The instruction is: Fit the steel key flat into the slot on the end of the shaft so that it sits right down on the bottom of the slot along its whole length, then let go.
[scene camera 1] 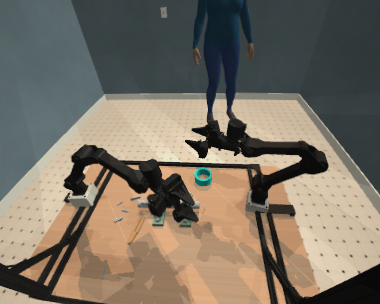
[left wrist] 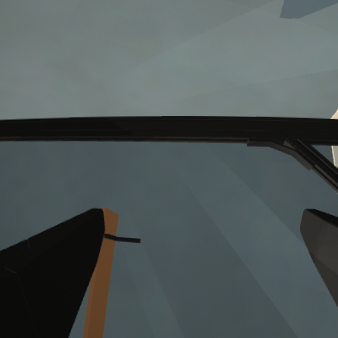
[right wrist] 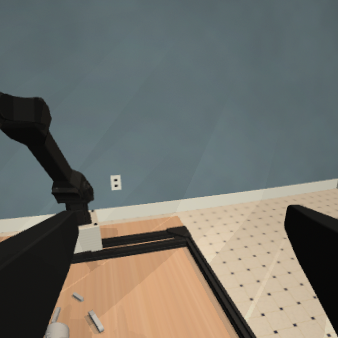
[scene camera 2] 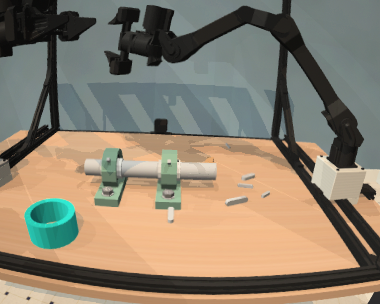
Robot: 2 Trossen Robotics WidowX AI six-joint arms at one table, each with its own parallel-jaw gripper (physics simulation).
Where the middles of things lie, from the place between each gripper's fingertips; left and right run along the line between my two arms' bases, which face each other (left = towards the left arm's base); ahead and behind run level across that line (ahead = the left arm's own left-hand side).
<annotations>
My right gripper is now 130 mm past the grey shaft (scene camera 2: 125, 168), 110 mm to the right of it and 330 mm above it.
I see my left gripper 22 cm short of the grey shaft, 15 cm to the right of it and 31 cm above it.
</annotations>
